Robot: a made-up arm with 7 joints. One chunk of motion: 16 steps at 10 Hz.
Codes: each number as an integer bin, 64 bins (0 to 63) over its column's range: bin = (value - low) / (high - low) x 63, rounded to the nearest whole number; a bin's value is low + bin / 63 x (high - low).
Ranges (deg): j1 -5..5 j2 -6..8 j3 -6..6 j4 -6..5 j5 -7..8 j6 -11..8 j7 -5..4
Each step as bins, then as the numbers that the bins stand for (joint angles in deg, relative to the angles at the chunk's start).
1 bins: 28 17 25 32 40 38 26
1 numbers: -0.56 -2.22 -1.24 -0.41 2.52 0.46 -1.29
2 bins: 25 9 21 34 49 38 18
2 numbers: -1.03 -4.00 -2.00 -0.06 4.67 0.46 -2.43
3 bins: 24 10 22 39 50 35 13
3 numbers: -1.19 -3.78 -1.81 0.81 4.90 -0.44 -3.14
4 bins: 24 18 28 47 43 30 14
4 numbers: -1.19 -2.00 -0.67 2.21 3.24 -1.95 -3.00
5 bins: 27 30 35 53 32 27 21
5 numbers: -0.71 0.67 0.67 3.25 0.62 -2.86 -2.00
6 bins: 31 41 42 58 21 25 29
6 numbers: -0.08 3.11 2.00 4.13 -2.00 -3.46 -0.86
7 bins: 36 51 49 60 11 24 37
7 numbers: 0.71 5.33 3.33 4.48 -4.38 -3.76 0.29
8 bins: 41 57 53 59 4 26 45
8 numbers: 1.51 6.67 4.10 4.30 -6.05 -3.16 1.43
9 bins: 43 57 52 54 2 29 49
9 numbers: 1.83 6.67 3.90 3.43 -6.52 -2.25 2.00
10 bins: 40 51 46 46 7 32 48
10 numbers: 1.35 5.33 2.76 2.03 -5.33 -1.35 1.86
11 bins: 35 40 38 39 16 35 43
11 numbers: 0.56 2.89 1.24 0.81 -3.19 -0.44 1.14
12 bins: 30 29 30 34 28 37 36
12 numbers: -0.24 0.44 -0.29 -0.06 -0.33 0.16 0.14
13 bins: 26 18 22 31 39 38 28
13 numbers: -0.87 -2.00 -1.81 -0.59 2.29 0.46 -1.00
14 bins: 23 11 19 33 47 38 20
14 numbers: -1.35 -3.56 -2.38 -0.24 4.19 0.46 -2.14
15 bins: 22 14 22 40 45 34 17
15 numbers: -1.51 -2.89 -1.81 0.98 3.71 -0.75 -2.57
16 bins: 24 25 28 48 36 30 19
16 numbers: -1.19 -0.44 -0.67 2.38 1.57 -1.95 -2.29
